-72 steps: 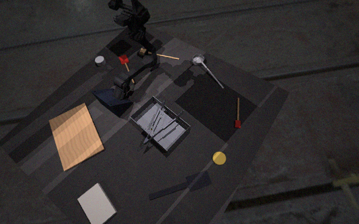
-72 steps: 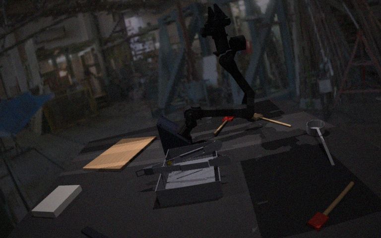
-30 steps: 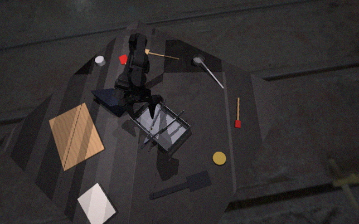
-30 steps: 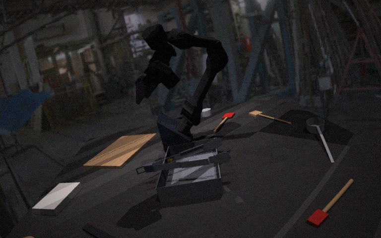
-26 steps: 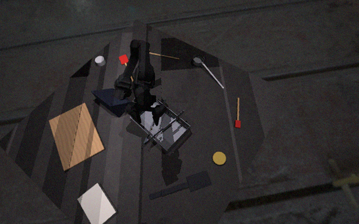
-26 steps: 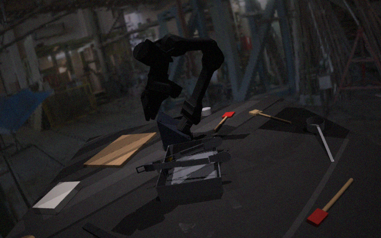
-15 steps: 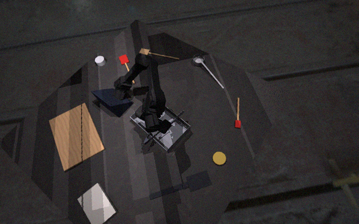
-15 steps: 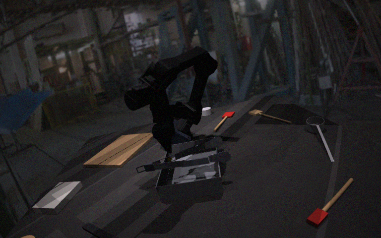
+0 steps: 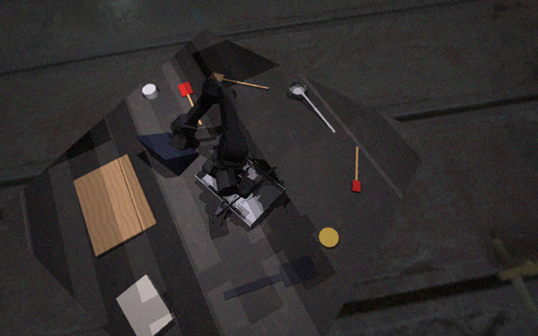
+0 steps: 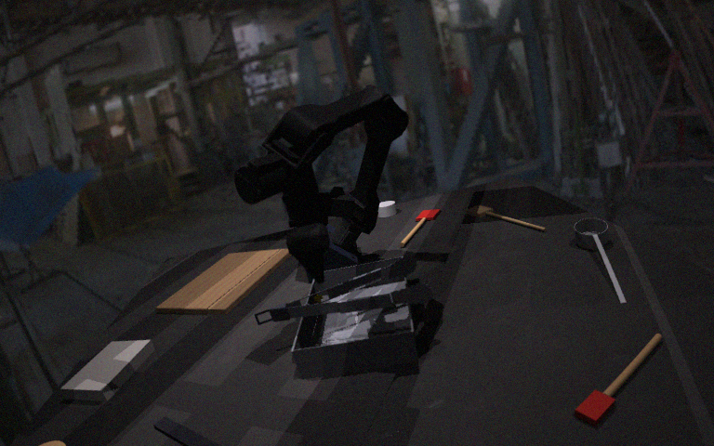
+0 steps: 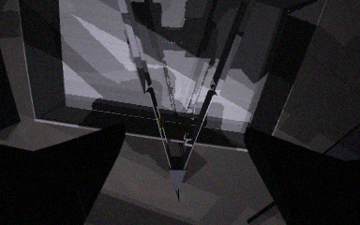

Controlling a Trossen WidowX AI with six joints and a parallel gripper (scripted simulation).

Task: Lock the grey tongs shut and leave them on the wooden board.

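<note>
My gripper tip is 2 cm past the roasting tin, 5 cm to the right of it and 10 cm above it. The rest, counted from my gripper tip: dark spatula 27 cm ahead, 19 cm to the right, 12 cm below; then white slab 7 cm behind, 48 cm to the right, 12 cm below; then wooden board 44 cm behind, 24 cm to the right, 12 cm below.
</note>
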